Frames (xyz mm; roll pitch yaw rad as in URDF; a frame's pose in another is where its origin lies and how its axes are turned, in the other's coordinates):
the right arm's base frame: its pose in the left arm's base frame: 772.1 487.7 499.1 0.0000 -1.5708 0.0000
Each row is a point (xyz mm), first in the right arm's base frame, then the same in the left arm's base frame.
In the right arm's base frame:
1: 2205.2 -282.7 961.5
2: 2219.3 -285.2 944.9
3: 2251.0 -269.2 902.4
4: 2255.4 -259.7 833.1
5: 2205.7 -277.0 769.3
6: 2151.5 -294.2 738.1
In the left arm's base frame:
1: -189.4 205.0 2704.3
2: -172.8 202.5 2718.4
3: -130.3 218.5 2750.1
4: -61.0 228.0 2754.5
5: 2.8 210.7 2704.8
6: 34.0 193.5 2650.6

